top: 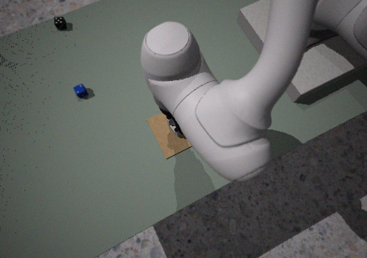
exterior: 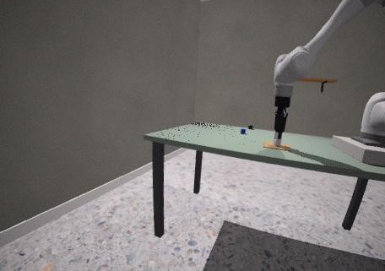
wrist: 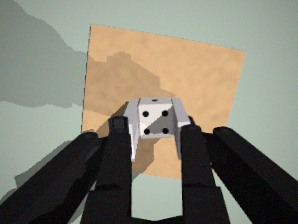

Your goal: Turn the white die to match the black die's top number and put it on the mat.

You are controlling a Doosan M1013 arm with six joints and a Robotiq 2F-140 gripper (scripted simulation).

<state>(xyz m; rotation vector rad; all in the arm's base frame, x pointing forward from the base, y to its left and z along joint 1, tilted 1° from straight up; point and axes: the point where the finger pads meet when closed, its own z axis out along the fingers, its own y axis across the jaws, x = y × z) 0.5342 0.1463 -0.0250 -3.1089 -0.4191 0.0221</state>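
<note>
Now: hand 20 mm above the white die. Round my hand: brown mat (40 mm below); blue die (230 mm ahead, 240 mm to the right, 30 mm below); black die (210 mm ahead, 510 mm to the right, 30 mm below).
</note>
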